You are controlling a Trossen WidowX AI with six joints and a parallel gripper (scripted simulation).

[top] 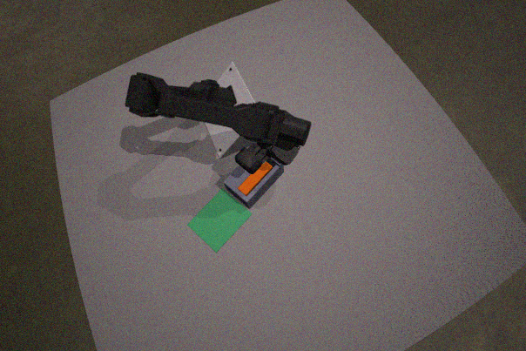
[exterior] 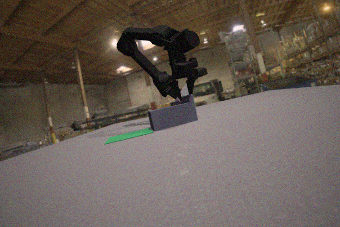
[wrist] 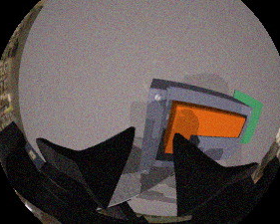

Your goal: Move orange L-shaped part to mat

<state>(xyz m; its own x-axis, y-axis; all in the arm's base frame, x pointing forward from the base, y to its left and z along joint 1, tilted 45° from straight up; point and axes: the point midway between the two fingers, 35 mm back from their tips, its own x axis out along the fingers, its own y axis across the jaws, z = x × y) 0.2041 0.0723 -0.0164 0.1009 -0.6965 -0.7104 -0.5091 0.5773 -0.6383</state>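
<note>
My gripper tip is now 50 mm to the left of the orange L-shaped part, 30 mm short of it and 30 mm above it. From my gripper tip the other things lie so: green mat (190 mm to the right, 110 mm ahead, 90 mm below).
</note>
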